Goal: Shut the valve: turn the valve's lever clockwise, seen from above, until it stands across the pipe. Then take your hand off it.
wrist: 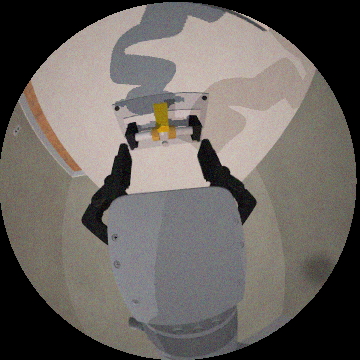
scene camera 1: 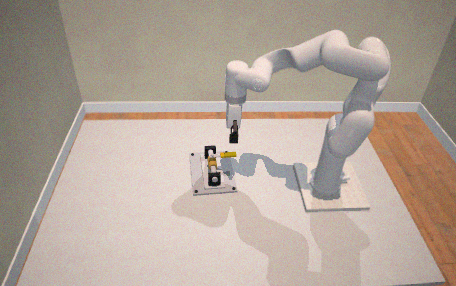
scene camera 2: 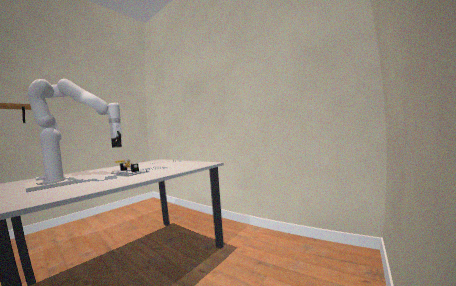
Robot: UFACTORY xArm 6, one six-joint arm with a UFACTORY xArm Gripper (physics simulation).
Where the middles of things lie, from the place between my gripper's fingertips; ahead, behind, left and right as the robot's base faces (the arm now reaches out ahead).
My gripper is now 180 mm above the pale base plate (scene camera 1: 195,159) and 80 mm short of it.
